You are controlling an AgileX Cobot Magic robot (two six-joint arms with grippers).
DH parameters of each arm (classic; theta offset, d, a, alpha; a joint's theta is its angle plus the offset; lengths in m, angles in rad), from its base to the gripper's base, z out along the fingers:
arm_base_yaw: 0 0.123 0 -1.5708
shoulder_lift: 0.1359 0 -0.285 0
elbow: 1.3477 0 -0.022 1.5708
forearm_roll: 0 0.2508 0 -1.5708
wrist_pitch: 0 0 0.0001 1.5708
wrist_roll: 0 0.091 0 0
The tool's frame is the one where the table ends.
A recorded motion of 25 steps. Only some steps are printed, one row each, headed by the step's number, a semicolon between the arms.
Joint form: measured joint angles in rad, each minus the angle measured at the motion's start. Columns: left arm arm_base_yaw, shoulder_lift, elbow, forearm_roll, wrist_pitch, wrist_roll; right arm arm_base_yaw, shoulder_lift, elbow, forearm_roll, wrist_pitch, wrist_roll.
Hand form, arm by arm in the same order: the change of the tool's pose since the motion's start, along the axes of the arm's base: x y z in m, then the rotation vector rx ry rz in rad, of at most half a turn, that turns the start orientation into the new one. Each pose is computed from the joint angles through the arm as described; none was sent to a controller.
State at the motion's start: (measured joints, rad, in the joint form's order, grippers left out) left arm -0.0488 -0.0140 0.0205 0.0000 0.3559 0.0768; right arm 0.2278 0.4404 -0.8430 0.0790 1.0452 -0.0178
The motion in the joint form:
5: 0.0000 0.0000 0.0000 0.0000 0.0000 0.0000; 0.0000 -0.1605 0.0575 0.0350 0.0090 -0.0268
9: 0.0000 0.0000 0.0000 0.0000 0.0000 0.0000; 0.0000 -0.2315 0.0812 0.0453 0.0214 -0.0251
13: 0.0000 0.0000 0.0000 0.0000 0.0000 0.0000; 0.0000 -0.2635 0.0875 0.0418 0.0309 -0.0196
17: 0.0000 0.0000 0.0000 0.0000 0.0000 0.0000; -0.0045 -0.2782 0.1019 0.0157 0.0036 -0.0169
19: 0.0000 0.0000 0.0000 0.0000 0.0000 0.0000; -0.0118 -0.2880 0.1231 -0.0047 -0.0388 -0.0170
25: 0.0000 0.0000 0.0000 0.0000 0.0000 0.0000; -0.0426 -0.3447 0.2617 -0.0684 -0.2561 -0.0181
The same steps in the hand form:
5: 0.0000 0.0000 0.0000 0.0000 0.0000 0.0000; -0.0328 -0.0047 -0.0115 0.0278 -0.0924 0.0317
9: 0.0000 0.0000 0.0000 0.0000 0.0000 0.0000; -0.0465 -0.0070 -0.0183 0.0443 -0.1244 0.0379
13: 0.0000 0.0000 0.0000 0.0000 0.0000 0.0000; -0.0530 -0.0088 -0.0209 0.0488 -0.1395 0.0345
17: 0.0000 0.0000 0.0000 0.0000 0.0000 0.0000; -0.0527 -0.0109 -0.0227 0.0369 -0.1700 0.0120
19: 0.0000 0.0000 0.0000 0.0000 0.0000 0.0000; -0.0501 -0.0121 -0.0249 0.0279 -0.2036 -0.0094
25: 0.0000 0.0000 0.0000 0.0000 0.0000 0.0000; -0.0365 -0.0146 -0.0446 0.0013 -0.3467 -0.0798

